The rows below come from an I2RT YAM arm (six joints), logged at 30 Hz.
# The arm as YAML. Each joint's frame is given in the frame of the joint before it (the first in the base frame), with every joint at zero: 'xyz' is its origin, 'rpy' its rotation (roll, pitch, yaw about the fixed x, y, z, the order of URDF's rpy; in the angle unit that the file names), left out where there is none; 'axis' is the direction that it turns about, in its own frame. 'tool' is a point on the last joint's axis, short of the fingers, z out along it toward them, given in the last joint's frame.
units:
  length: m
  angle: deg
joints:
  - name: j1
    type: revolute
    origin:
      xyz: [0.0, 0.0, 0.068]
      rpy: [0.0, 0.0, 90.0]
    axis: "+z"
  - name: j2
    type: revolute
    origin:
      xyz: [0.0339, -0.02, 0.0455]
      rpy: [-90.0, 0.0, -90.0]
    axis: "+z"
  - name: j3
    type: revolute
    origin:
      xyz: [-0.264, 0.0, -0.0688]
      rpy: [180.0, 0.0, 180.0]
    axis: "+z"
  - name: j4
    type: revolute
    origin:
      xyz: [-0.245, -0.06, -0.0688]
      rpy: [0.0, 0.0, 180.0]
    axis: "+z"
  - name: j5
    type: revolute
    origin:
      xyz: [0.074, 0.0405, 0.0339]
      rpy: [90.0, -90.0, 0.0]
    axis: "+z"
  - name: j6
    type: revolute
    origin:
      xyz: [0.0, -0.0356, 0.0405]
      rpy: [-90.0, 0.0, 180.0]
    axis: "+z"
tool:
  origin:
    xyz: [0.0, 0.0, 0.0]
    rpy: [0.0, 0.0, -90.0]
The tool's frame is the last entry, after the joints.
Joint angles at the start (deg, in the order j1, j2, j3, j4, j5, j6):
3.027 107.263 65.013 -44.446 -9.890 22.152
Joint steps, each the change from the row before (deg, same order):
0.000 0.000 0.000 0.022 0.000 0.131
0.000 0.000 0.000 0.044 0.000 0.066
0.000 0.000 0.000 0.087 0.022 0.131
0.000 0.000 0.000 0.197 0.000 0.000
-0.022 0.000 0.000 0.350 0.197 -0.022
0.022 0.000 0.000 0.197 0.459 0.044
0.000 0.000 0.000 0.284 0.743 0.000
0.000 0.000 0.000 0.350 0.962 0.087
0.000 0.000 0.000 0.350 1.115 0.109
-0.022 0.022 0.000 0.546 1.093 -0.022
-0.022 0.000 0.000 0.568 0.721 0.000
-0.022 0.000 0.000 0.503 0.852 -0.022
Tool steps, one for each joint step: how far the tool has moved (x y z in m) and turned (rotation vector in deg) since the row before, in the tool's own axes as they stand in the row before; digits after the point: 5 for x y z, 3 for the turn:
-0.00004 0.00002 0.00000 -0.008 -0.020 0.127
-0.00008 0.00003 0.00000 -0.016 -0.040 0.058
-0.00016 0.00005 0.00000 -0.012 -0.088 0.116
-0.00035 0.00014 0.00000 -0.074 -0.179 -0.034
-0.00071 0.00003 -0.00002 0.050 -0.398 -0.060
-0.00041 -0.00001 0.00002 0.350 -0.351 -0.010
-0.00068 -0.00022 0.00000 0.579 -0.544 -0.044
-0.00085 -0.00030 -0.00001 0.756 -0.689 0.038
-0.00088 -0.00038 -0.00001 0.895 -0.750 0.067
-0.00128 -0.00035 0.00009 0.808 -0.905 -0.054
-0.00122 -0.00011 -0.00002 0.448 -0.803 -0.027
-0.00114 -0.00023 -0.00002 0.595 -0.794 -0.037

